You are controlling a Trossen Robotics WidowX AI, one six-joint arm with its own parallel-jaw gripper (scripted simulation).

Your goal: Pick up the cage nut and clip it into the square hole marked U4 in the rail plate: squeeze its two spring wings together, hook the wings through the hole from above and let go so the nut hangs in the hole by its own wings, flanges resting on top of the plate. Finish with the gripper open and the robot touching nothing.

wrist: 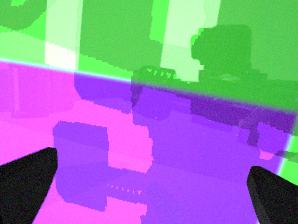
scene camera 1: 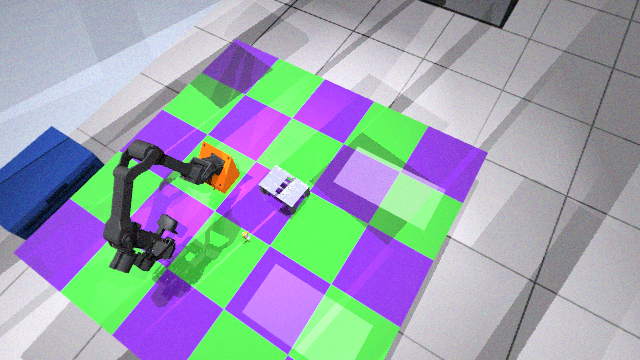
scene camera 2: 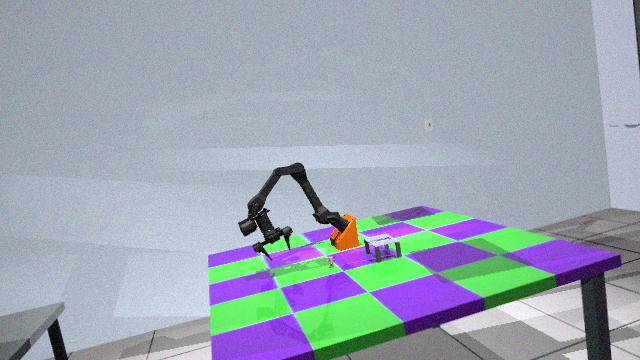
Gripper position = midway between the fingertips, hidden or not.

Note:
My gripper [scene camera 1: 170,244] is open, holding nothing.
My gripper is seen too in the wrist view [wrist: 155,167].

